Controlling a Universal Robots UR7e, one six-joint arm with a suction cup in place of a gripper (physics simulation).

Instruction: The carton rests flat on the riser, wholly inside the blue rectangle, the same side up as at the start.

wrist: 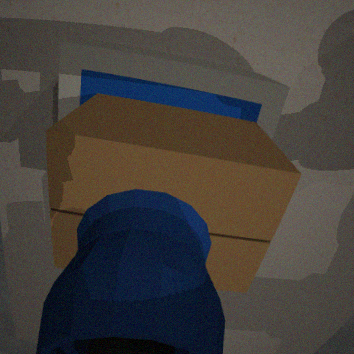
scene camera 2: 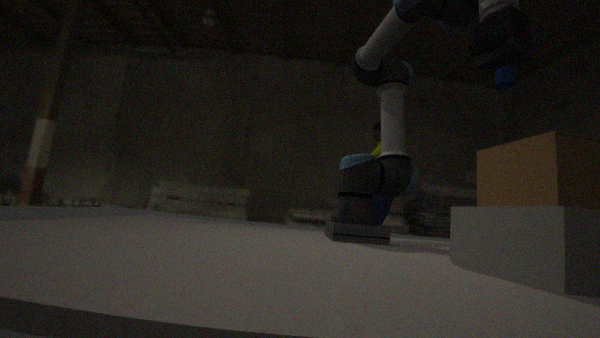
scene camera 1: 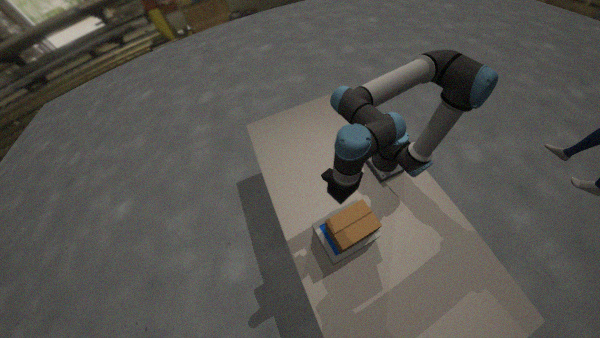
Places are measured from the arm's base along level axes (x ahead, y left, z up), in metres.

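Pixels of known places: end effector, tool point: (wrist: 143,246) (scene camera 2: 505,85); arm's base, origin of the base link: (scene camera 2: 353,224) (scene camera 1: 384,160).
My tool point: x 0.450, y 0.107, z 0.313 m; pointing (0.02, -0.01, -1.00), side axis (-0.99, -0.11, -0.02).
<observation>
For each thing: its top centre in the pictures, then the offset to it from my tool point. Level surfaces: height alone.
- brown carton, middle of its top: (wrist: 163,227) (scene camera 2: 535,146) (scene camera 1: 353,223) 0.004 m back, 0.084 m left, 0.113 m down
- light grey riser, middle of its top: (wrist: 161,148) (scene camera 2: 537,210) (scene camera 1: 346,229) 0.005 m ahead, 0.070 m left, 0.243 m down
- blue rectangle, middle of its top: (wrist: 161,148) (scene camera 1: 346,229) 0.005 m ahead, 0.070 m left, 0.243 m down
- pale table, its level: 0.363 m down
The brown carton (scene camera 1: 353,225) (scene camera 2: 517,175) (wrist: 200,170) lies flat on the light grey riser (scene camera 1: 347,252) (scene camera 2: 507,240) (wrist: 274,100), seam side up. A strip of the blue rectangle (scene camera 1: 329,240) (wrist: 170,92) shows along one long side of the carton. The carton hides the rest of the rectangle, so whether it is wholly inside cannot be told. My blue suction cup (scene camera 2: 505,78) (wrist: 142,220) is open and empty, above the carton's level with a gap in the scene camera 2 view. In the scene camera 1 view the cup is hidden under its dark housing.
The pale table (scene camera 1: 290,150) (scene camera 2: 200,265) carries the riser and the arm's base (scene camera 2: 357,232). The riser stands near the table's left edge in the scene camera 1 view. A person's legs (scene camera 1: 582,145) show on the floor at the right. Pallets (scene camera 2: 200,200) stand behind.
</observation>
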